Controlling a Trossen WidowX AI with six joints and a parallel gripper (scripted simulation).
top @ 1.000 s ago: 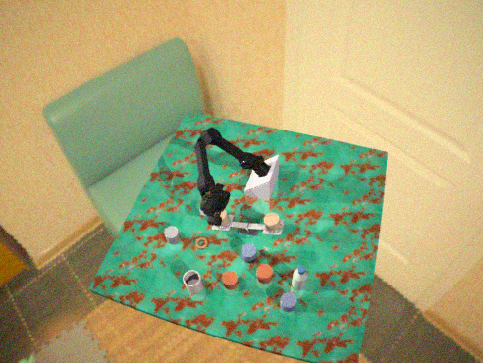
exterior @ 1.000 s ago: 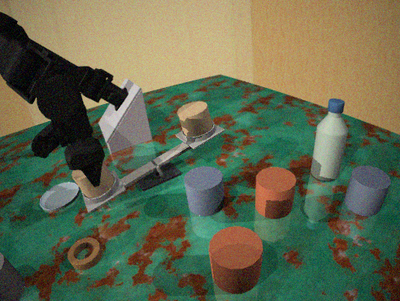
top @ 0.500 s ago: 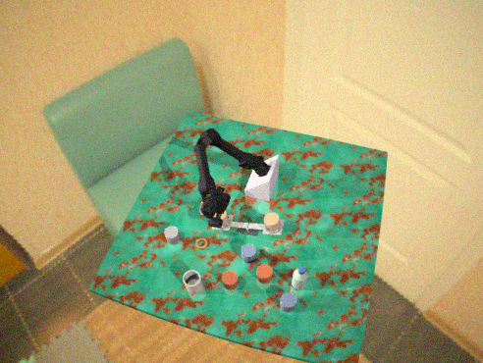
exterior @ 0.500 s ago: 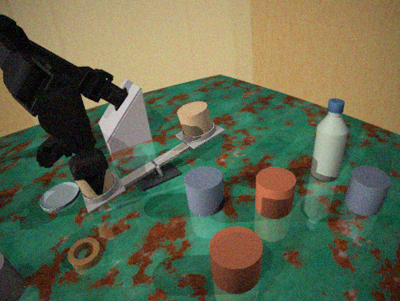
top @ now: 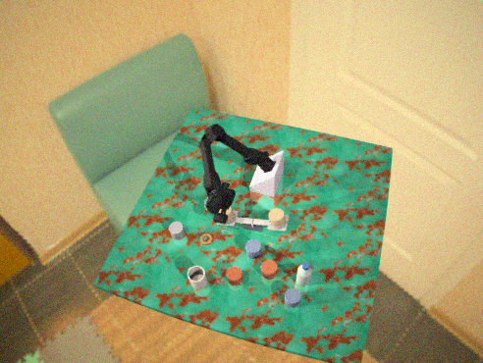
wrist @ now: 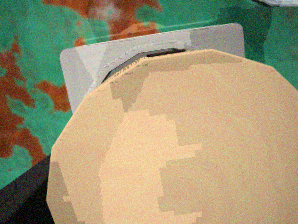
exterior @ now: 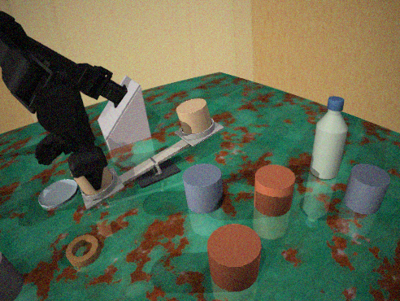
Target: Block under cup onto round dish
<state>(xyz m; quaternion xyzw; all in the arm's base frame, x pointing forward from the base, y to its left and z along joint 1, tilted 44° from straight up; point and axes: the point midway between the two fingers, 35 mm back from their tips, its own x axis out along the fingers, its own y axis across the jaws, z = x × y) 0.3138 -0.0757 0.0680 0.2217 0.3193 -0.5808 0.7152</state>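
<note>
The pale green block is 10 mm below my gripper tip. The rest, counted from my gripper tip: balance beam: 130 mm to the left, 30 mm behind, 10 mm below; grey cylinder: 190 mm ahead, 170 mm to the right, 10 mm below; round dish: 110 mm to the right, 60 mm behind, 40 mm below.
</note>
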